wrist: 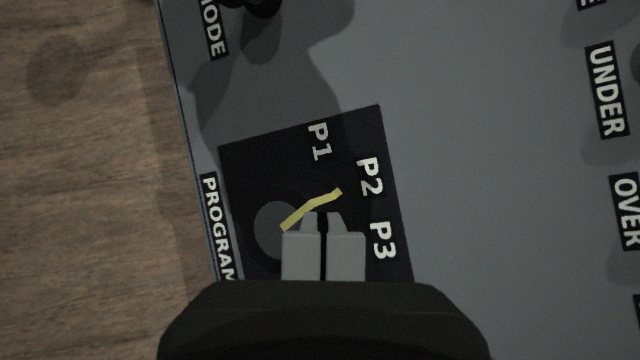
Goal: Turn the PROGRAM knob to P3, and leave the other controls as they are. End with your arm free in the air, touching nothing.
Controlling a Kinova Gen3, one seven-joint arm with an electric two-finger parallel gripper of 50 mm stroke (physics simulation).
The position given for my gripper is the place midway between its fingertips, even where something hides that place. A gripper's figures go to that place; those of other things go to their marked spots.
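My gripper (pixel 321 236) is 0.19 m from the lens. A grey panel (pixel 484 155) is 0.20 m from the lens.
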